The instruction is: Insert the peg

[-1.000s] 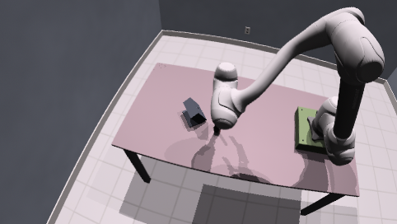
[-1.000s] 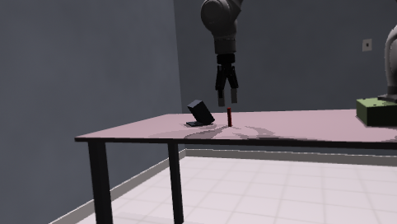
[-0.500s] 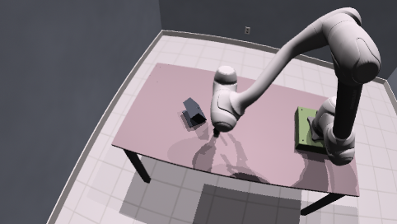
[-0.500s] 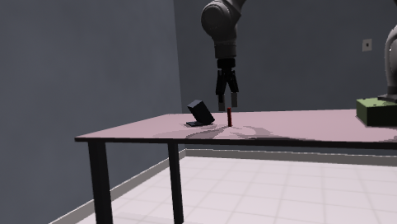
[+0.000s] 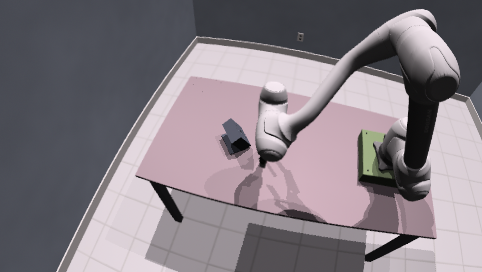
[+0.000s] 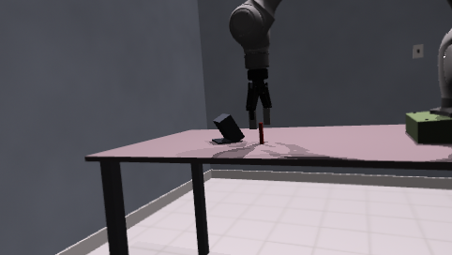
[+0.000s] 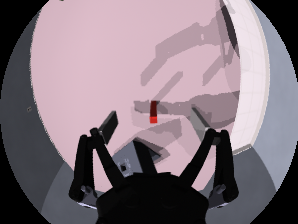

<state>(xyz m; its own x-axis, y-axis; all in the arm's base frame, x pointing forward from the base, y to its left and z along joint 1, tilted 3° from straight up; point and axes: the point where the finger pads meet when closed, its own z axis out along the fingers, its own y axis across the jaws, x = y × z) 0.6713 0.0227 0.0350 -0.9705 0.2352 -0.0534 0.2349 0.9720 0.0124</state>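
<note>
The red peg lies 40 mm below my hand.
</note>
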